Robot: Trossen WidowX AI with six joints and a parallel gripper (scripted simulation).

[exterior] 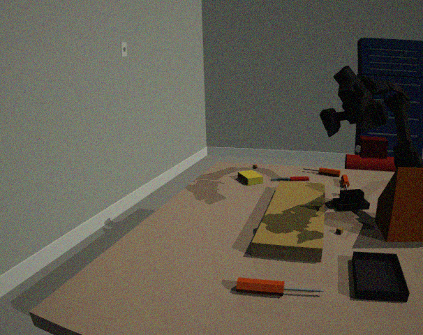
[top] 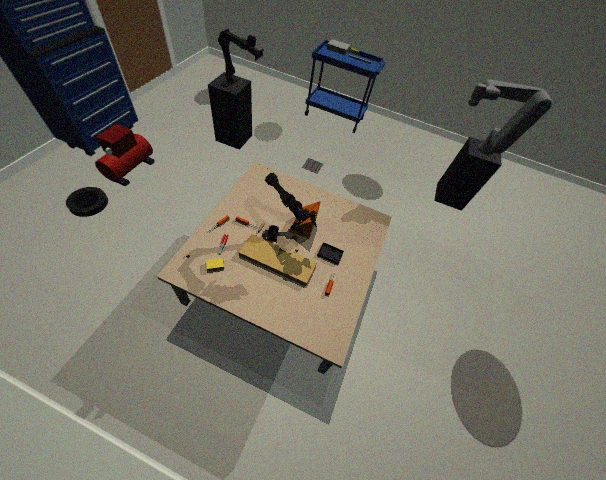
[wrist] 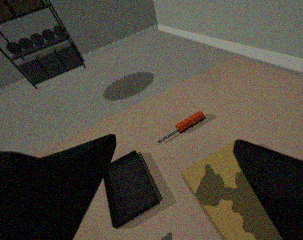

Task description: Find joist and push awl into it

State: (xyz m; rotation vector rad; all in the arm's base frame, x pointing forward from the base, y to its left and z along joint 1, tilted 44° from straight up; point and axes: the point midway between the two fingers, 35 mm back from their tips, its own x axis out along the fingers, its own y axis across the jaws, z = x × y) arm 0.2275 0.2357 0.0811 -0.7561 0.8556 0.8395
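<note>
The stud finder is 6 cm behind my gripper tip, 29 cm to the right of it and 26 cm below it. Also, from my gripper tip: awl (6 cm behind, 39 cm to the right, 30 cm below); then black tray (10 cm behind, 16 cm to the left, 29 cm below); then yellow block (34 cm ahead, 53 cm to the right, 29 cm below).
</note>
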